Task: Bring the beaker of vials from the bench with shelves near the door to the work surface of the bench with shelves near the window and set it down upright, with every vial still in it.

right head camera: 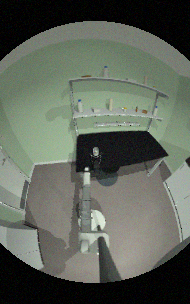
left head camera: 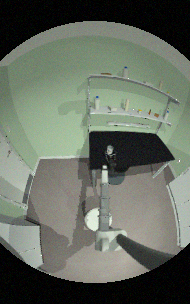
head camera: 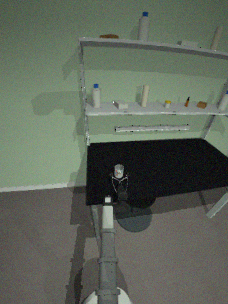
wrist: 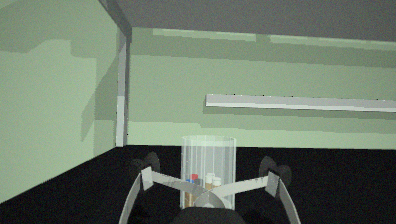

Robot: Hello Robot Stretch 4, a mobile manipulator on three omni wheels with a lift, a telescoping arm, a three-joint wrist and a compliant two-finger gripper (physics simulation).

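The clear beaker [head camera: 118,170] [left head camera: 110,148] [right head camera: 96,150] [wrist: 208,155] stands upright on the black work surface [head camera: 165,165] [left head camera: 132,145] [right head camera: 122,150] [wrist: 325,185] of a bench with shelves, near its left end. Several vials [wrist: 216,183] with white, red, blue and dark caps show inside it. My gripper [head camera: 120,177] [left head camera: 111,155] [right head camera: 96,157] [wrist: 208,167] is open, its fingertips wide apart to the left and right of the beaker in the wrist view, with gaps on both sides. The beaker's base is partly hidden behind the gripper. Which bench this is cannot be told.
Two shelves [head camera: 150,111] [head camera: 160,47] with bottles, boxes and small containers run above the bench. A white rail [head camera: 150,128] [wrist: 300,103] is on the wall under them. A shelf post [wrist: 121,100] stands at the left. A dark round stool [head camera: 135,220] is below the front edge.
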